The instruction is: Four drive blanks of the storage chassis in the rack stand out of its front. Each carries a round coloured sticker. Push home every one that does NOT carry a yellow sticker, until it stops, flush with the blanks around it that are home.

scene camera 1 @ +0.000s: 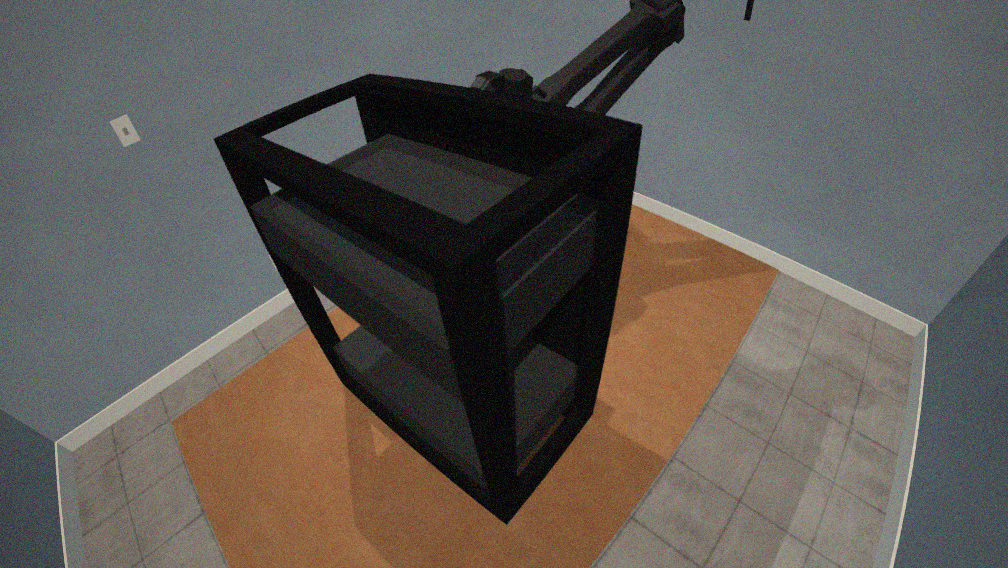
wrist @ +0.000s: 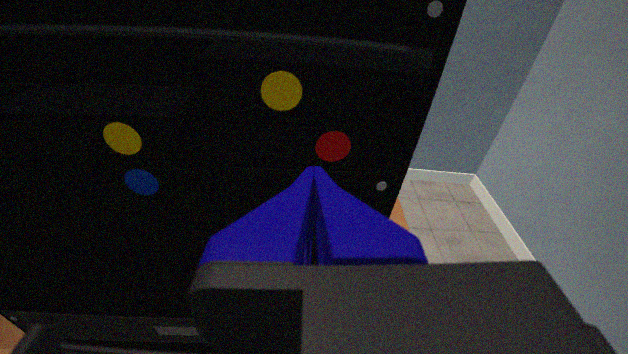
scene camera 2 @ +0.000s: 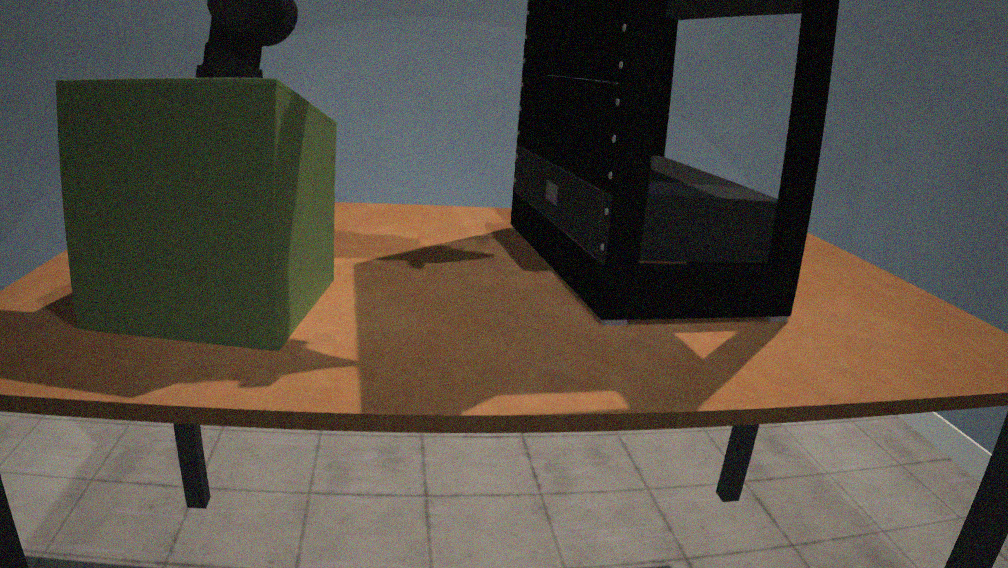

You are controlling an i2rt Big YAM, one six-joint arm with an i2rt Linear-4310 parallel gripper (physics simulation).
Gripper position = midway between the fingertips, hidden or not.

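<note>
You'd find a rack [scene camera 1: 478, 238] here, and that same rack [scene camera 2: 593, 194] is in scene camera 2 as well. The wrist view has the rack [wrist: 137, 137] too, and it's also where you'd see the gripper [wrist: 313, 177].
</note>
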